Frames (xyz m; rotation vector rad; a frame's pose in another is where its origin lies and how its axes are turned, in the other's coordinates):
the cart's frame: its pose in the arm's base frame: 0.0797 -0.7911 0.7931 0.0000 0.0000 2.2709
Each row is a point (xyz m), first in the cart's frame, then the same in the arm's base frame.
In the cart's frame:
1: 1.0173 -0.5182 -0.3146
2: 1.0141 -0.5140 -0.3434
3: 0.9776 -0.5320 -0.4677
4: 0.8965 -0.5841 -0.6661
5: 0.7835 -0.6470 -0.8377
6: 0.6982 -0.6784 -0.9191
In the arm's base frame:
1: -0.1794 0.3208 0.4785
2: -0.1806 0.3156 0.4497
3: -0.1433 0.2993 0.3254
4: -0.0512 0.2709 0.1270
5: 0.0697 0.2250 -0.0446
6: 0.1487 0.1800 -0.1260

